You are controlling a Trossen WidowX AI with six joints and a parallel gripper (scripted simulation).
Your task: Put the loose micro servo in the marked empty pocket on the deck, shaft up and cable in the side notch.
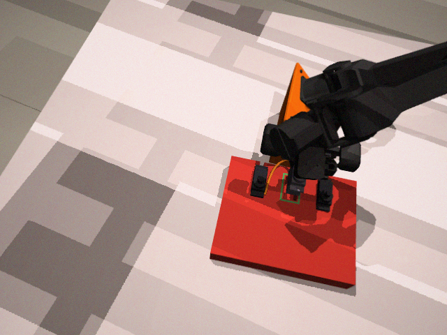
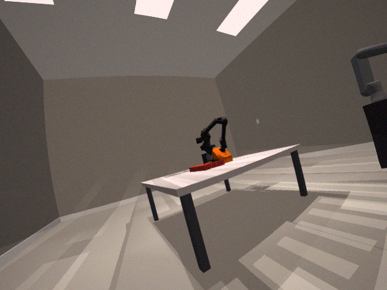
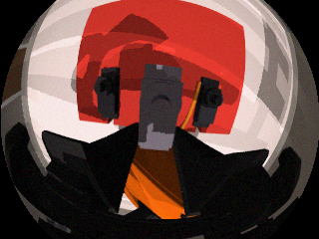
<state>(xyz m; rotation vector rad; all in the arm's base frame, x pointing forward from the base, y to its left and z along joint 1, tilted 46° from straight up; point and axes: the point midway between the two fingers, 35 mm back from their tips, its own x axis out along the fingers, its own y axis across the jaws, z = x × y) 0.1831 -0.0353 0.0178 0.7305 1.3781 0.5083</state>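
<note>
Now: the red deck 120 mm ahead of my gripper tip, 10 mm to the right of it and 100 mm below it.
</note>
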